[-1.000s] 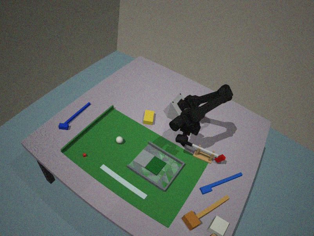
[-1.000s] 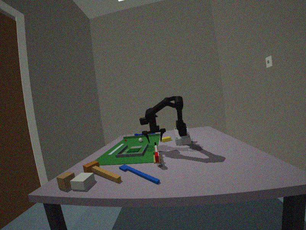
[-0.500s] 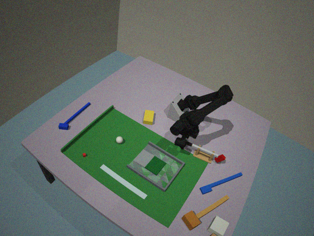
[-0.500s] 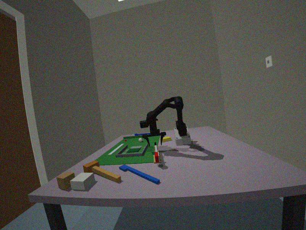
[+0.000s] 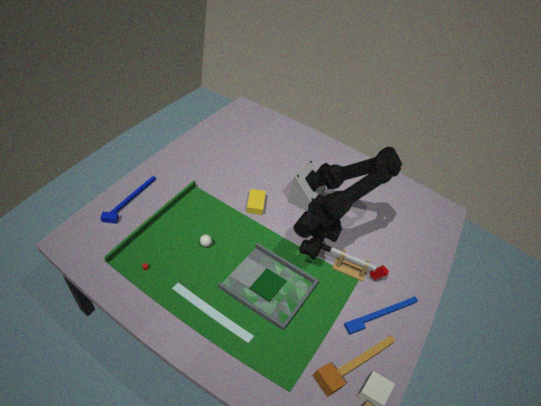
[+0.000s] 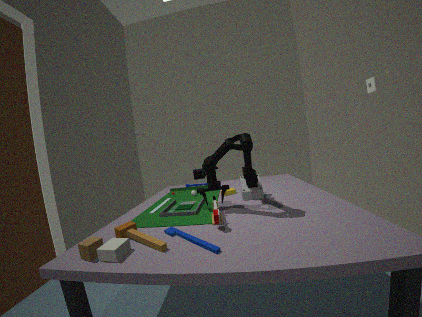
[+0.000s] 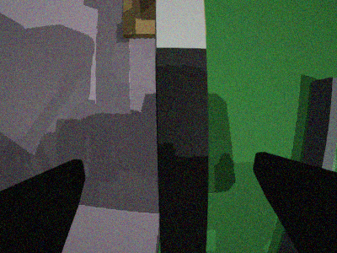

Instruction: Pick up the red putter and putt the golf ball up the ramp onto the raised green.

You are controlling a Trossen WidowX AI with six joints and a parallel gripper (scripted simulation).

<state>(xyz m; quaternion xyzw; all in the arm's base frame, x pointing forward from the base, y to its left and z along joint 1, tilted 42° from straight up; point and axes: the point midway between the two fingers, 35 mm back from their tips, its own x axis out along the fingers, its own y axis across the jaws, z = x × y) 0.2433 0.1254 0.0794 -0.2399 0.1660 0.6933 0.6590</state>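
Now: the yellow block 30 cm to the right of my gripper tip, 8 cm behind it and 2 cm below it. From my gripper tip the other things lie so: red putter 11 cm to the left, 3 cm above, 2 cm behind; green mat 24 cm ahead, 19 cm to the right, 3 cm below; small wooden stand 13 cm to the left, 1 cm behind.
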